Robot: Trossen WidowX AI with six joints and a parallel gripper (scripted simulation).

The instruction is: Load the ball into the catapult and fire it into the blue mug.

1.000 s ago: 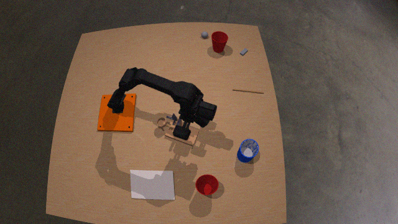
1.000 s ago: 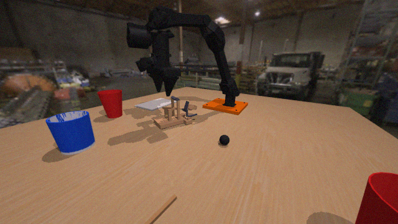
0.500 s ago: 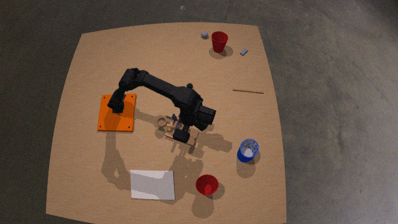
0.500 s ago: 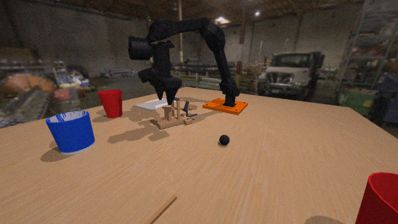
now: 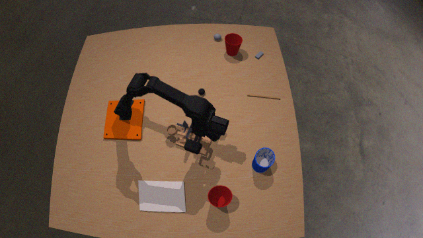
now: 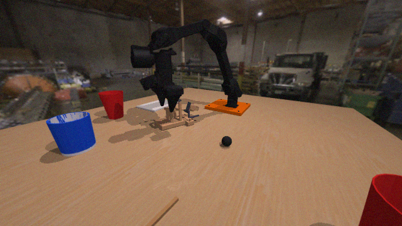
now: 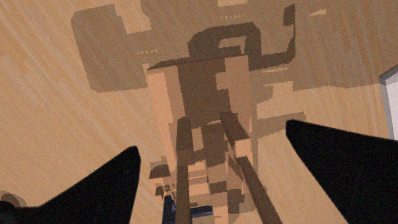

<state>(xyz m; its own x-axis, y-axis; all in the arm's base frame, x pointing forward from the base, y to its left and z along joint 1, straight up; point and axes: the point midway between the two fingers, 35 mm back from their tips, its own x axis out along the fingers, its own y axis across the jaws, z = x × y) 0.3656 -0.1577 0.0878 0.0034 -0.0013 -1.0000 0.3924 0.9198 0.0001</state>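
Right now the black ball is 20 mm ahead of my gripper tip, 260 mm to the left of it and 50 mm below it. Round my gripper tip: white sheet 180 mm behind, 250 mm to the right, 70 mm below; blue mug 260 mm ahead, 110 mm to the right, 40 mm below; wooden catapult 60 mm behind, 50 mm to the left, 20 mm below.
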